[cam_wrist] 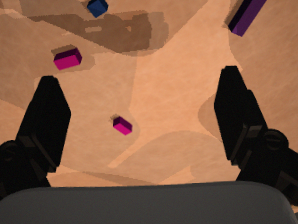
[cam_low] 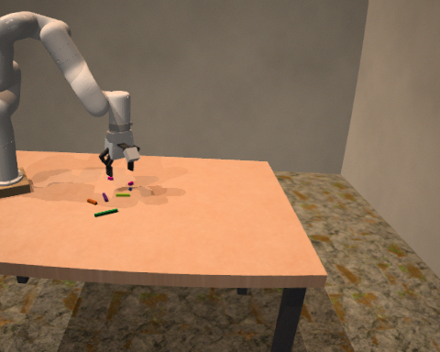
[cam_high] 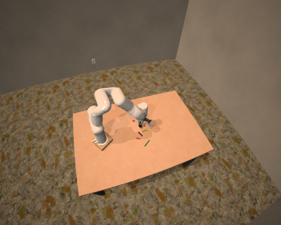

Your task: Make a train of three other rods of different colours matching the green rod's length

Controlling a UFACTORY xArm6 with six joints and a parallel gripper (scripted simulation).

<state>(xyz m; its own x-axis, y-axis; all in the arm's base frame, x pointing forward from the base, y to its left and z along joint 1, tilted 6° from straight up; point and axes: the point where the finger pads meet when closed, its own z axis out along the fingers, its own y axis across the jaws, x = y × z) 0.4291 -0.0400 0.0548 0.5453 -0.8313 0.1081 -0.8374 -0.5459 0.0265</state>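
My gripper is now 30 mm short of the blue rod and 70 mm above it. Round my hand: orange rod (100 mm behind, 100 mm to the right, 70 mm below); lime rod (10 mm ahead, 50 mm to the right, 70 mm below); purple rod (60 mm behind, 70 mm to the right, 70 mm below).
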